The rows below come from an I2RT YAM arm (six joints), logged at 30 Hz.
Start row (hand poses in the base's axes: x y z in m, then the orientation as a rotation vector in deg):
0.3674 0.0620 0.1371 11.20 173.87 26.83
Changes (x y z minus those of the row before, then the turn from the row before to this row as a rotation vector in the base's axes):
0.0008 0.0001 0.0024 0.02 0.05 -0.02
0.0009 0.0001 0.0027 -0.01 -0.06 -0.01
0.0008 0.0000 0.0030 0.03 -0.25 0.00
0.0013 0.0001 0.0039 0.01 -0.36 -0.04
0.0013 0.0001 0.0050 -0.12 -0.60 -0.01
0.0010 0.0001 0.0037 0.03 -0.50 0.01
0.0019 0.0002 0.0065 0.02 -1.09 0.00
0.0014 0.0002 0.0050 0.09 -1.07 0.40
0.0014 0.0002 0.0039 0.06 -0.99 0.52
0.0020 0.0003 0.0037 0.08 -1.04 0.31
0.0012 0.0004 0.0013 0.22 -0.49 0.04
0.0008 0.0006 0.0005 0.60 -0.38 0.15
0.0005 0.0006 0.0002 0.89 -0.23 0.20
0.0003 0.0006 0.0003 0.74 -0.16 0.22
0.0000 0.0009 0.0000 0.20 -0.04 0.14
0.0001 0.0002 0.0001 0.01 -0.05 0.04
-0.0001 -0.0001 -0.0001 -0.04 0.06 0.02
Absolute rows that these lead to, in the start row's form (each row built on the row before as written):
0.3682 0.0621 0.1395 11.25 173.91 26.86
0.3691 0.0622 0.1422 11.25 173.85 26.84
0.3699 0.0622 0.1452 11.18 173.60 26.87
0.3712 0.0623 0.1491 11.14 173.24 26.87
0.3725 0.0624 0.1541 10.97 172.67 26.66
0.3735 0.0625 0.1578 10.81 172.18 26.68
0.3754 0.0627 0.1643 10.50 171.11 26.66
0.3768 0.0629 0.1693 9.61 170.14 26.79
0.3782 0.0631 0.1732 8.57 169.28 26.89
0.3802 0.0634 0.1769 7.84 168.31 26.98
0.3814 0.0638 0.1782 7.67 167.80 27.28
0.3822 0.0644 0.1787 7.42 167.34 28.16
0.3827 0.0650 0.1789 7.18 166.97 29.48
0.3830 0.0656 0.1792 6.91 166.69 30.58
0.3830 0.0665 0.1792 6.72 166.63 30.89
0.3831 0.0667 0.1793 6.65 166.59 30.91
0.3830 0.0666 0.1792 6.63 166.66 30.86

